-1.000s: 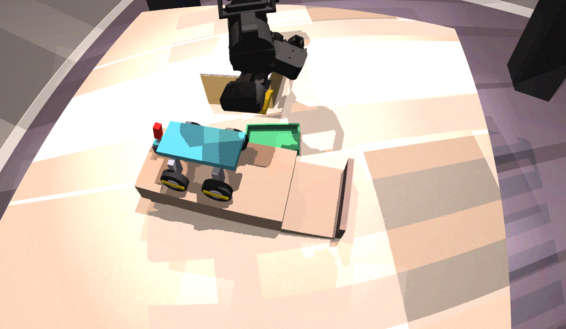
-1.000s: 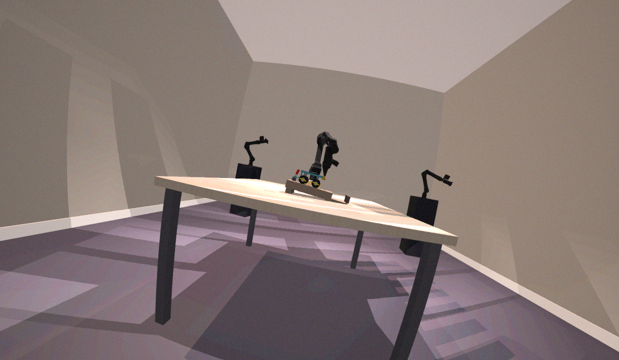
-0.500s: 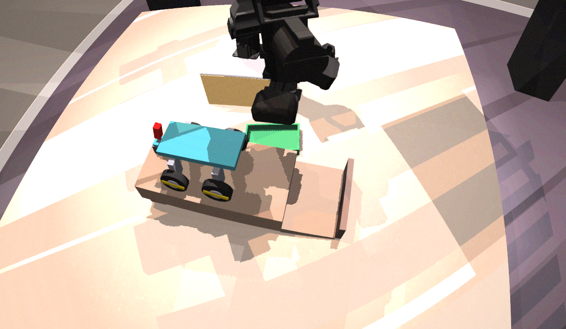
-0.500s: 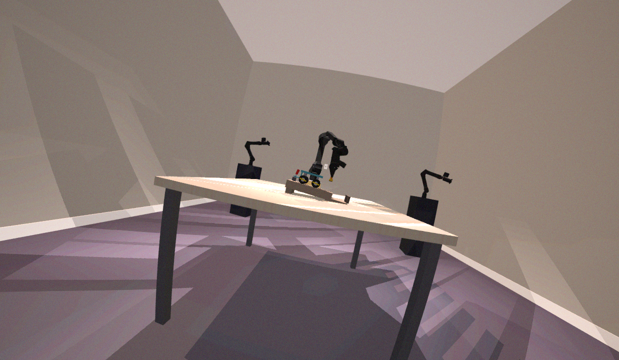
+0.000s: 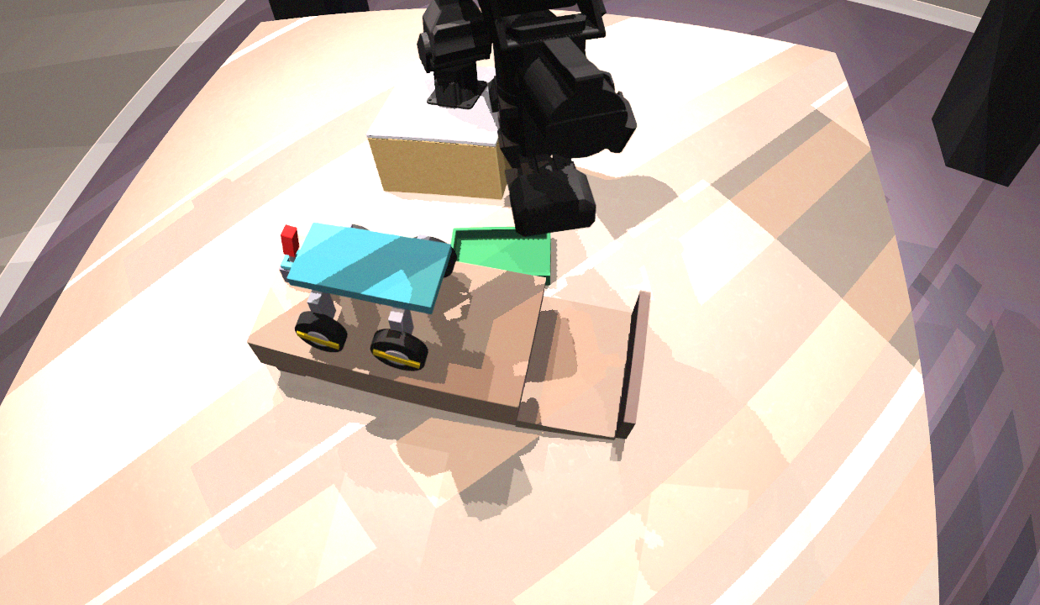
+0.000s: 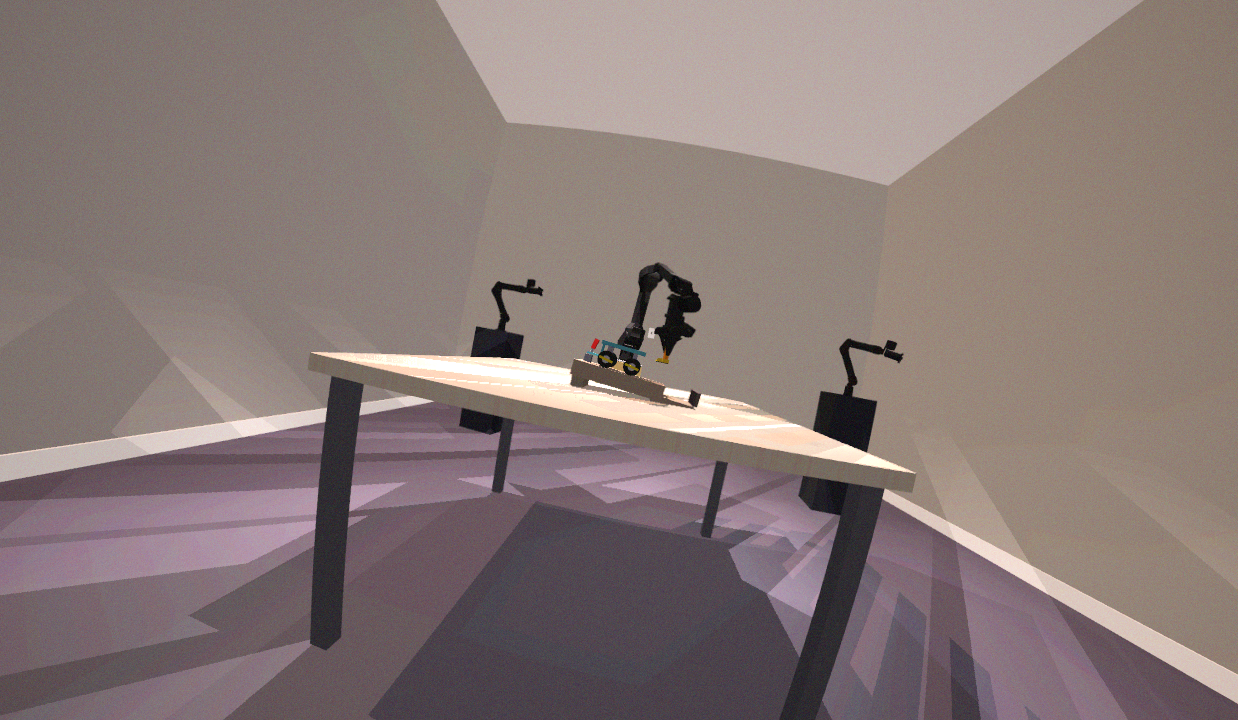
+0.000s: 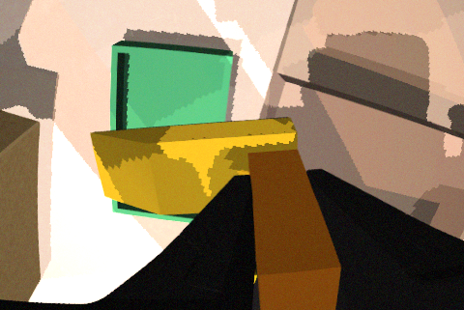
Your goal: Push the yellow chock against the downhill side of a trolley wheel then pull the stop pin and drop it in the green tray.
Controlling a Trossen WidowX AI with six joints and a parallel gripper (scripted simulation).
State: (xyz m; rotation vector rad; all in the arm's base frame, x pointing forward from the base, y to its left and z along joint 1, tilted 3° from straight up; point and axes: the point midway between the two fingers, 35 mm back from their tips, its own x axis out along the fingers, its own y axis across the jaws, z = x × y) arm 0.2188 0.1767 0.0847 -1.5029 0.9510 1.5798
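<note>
Right now my gripper tip is 20 mm past the yellow chock, 10 mm to the left of it and 10 mm above it. From my gripper tip the other things lie so: dark stop board: 120 mm to the left, 120 mm below, 70 mm ahead; then green tray: 160 mm below, 60 mm to the right, 30 mm behind; then trolley: 140 mm to the right, 100 mm ahead, 40 mm below.
</note>
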